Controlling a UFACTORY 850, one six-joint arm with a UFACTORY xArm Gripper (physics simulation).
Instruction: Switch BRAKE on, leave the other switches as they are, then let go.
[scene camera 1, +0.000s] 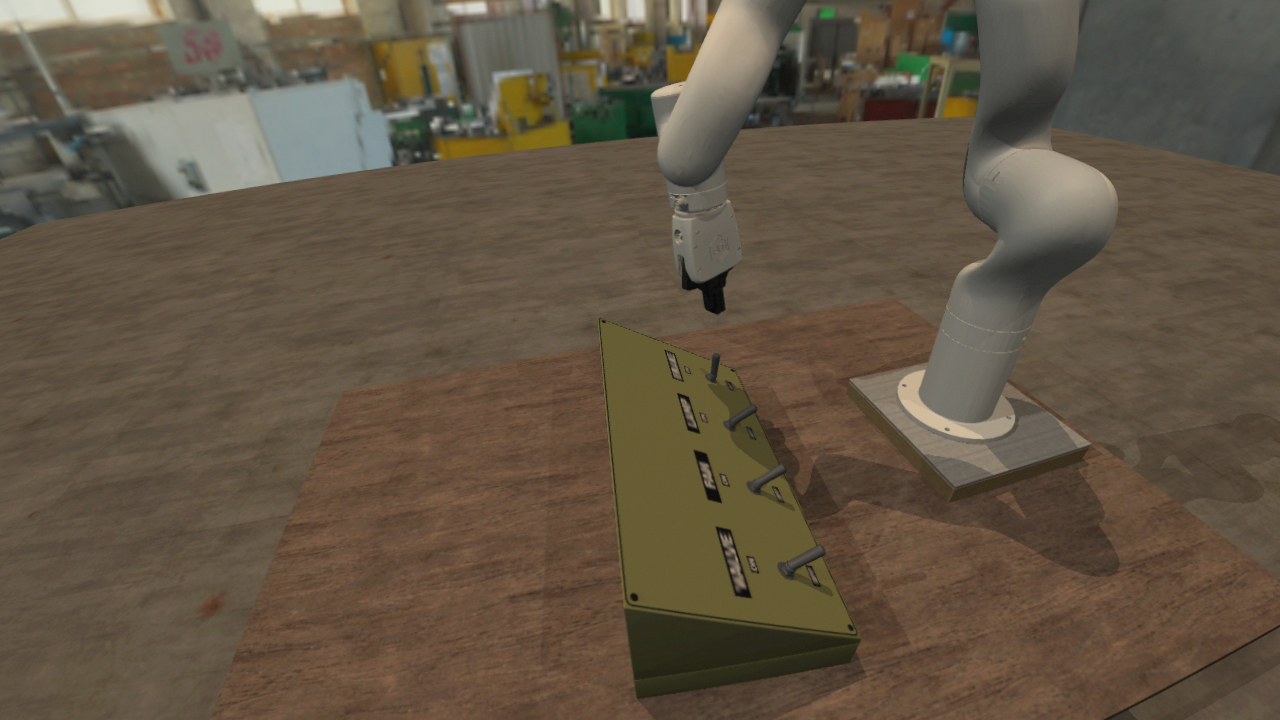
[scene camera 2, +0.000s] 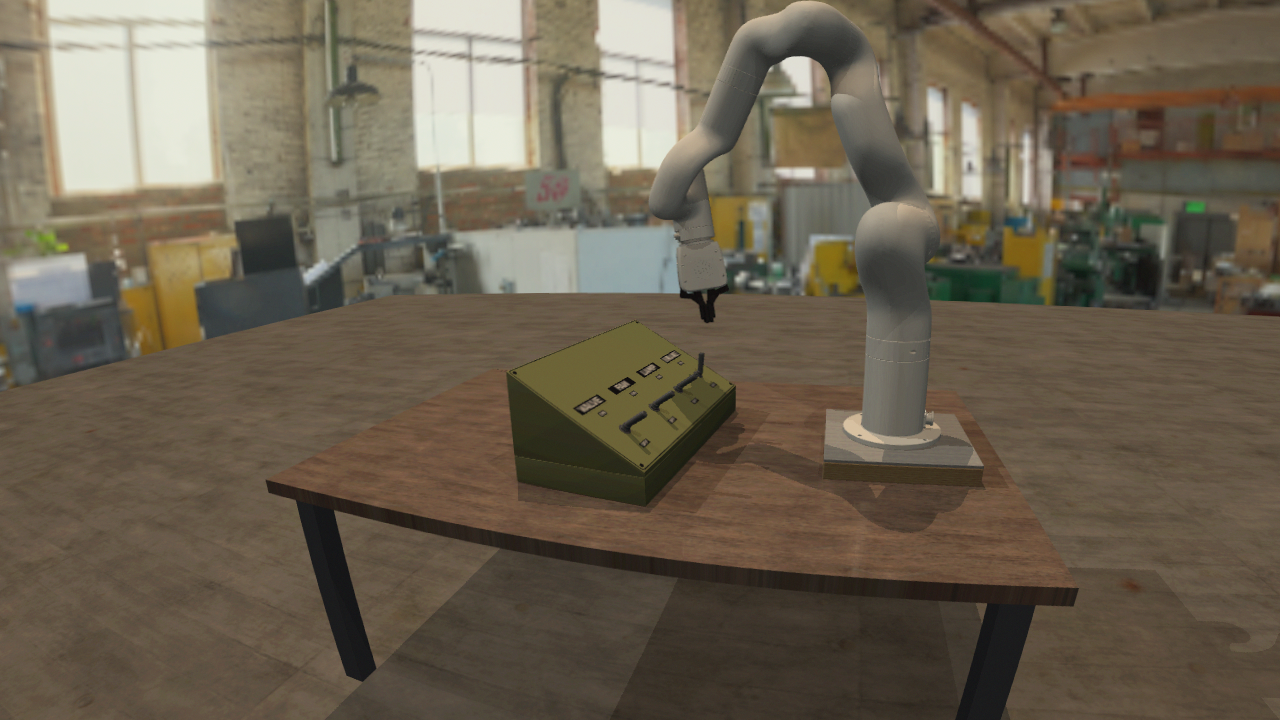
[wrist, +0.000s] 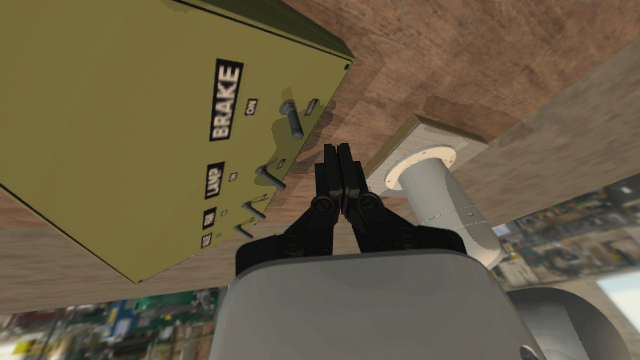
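Note:
The olive switch panel (scene camera 1: 657, 501) (scene camera 2: 572, 358) (wrist: 125, 125) has a sloped face with several toggle switches. The BRAKE switch (scene camera 1: 714, 367) (scene camera 2: 700, 364) (wrist: 293, 120), at the far end in both scene views, stands more upright than the others, leaning toward its ON side compared with them. The LAMP switch (scene camera 1: 741, 417) (scene camera 2: 687, 384) (wrist: 271, 178), the FAN switch (scene camera 1: 767, 479) (scene camera 2: 663, 401) (wrist: 254, 210) and the VALVE switch (scene camera 1: 802, 561) (scene camera 2: 633, 421) (wrist: 243, 231) lean toward their OFF side. My gripper (scene camera 1: 714, 310) (scene camera 2: 708, 319) (wrist: 334, 158) is shut and empty, above the BRAKE switch and apart from it.
The panel stands on the brown wooden table (scene camera 1: 420, 537) (scene camera 2: 402, 465). The arm's base plate (scene camera 1: 1002, 461) (scene camera 2: 895, 454) (wrist: 400, 145) is on the same table, on the panel's OFF side. The other levers stick up from the panel face in a row.

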